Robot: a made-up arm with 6 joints. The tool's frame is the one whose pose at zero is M. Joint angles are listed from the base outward.
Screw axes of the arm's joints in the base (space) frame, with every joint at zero. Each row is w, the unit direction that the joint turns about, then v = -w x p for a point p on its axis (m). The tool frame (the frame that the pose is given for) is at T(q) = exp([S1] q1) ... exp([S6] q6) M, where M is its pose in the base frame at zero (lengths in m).
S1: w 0 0 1 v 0 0 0
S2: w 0 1 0 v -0.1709 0 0.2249
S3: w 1 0 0 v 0 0.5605 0.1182
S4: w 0 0 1 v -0.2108 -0.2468 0
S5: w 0 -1 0 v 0.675 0 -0.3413
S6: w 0 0 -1 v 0.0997 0.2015 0
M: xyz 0.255 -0.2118 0.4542 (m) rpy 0 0 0 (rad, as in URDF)
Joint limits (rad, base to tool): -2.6..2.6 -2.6..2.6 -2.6..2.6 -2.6..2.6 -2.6..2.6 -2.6..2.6
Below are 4 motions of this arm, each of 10 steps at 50 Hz.
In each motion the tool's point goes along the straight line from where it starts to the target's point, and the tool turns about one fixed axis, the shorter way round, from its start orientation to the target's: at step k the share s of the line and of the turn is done. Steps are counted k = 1, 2, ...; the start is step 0. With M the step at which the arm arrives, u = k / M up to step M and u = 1 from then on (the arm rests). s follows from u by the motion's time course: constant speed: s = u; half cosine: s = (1 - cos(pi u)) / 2; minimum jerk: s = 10 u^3 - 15 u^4 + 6 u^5.
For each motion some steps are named. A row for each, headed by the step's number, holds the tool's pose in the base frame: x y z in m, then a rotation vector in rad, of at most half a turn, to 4 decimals.
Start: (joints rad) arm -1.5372 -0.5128 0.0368 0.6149 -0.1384 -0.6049
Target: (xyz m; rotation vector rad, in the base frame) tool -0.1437 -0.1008 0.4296 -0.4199 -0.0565 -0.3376
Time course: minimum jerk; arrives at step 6
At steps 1, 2, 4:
1: -0.1447 -0.1053 0.4321 -0.4028 -0.0356 -0.3226
2: -0.1445 -0.1045 0.4316 -0.4059 -0.0394 -0.3253
4: -0.1439 -0.1018 0.4301 -0.4162 -0.0520 -0.3343

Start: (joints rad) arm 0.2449 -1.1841 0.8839 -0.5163 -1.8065 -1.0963
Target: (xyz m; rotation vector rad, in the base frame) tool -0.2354 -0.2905 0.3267 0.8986 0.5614 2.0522
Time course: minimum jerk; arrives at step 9
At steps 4, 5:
4: -0.2332 -0.2878 0.3430 0.9593 0.5778 2.0556
5: -0.2339 -0.2887 0.3374 0.9385 0.5722 2.0545

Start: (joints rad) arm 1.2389 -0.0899 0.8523 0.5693 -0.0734 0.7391
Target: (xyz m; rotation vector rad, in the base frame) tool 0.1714 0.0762 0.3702 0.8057 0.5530 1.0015
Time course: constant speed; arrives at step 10
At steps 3, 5, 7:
3: 0.1837 0.0885 0.3767 0.7099 0.5377 1.0499
5: 0.1802 0.0850 0.3749 0.7374 0.5422 1.0363
7: 0.1767 0.0815 0.3730 0.7648 0.5465 1.0225

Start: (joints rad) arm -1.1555 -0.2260 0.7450 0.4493 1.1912 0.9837
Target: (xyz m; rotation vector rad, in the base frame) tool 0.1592 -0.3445 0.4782 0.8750 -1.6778 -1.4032
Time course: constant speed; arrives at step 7
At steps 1, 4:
1: 0.1490 -0.3479 0.4919 0.9194 -1.7814 -1.4362
4: 0.1541 -0.3462 0.4850 0.8972 -1.7295 -1.4199

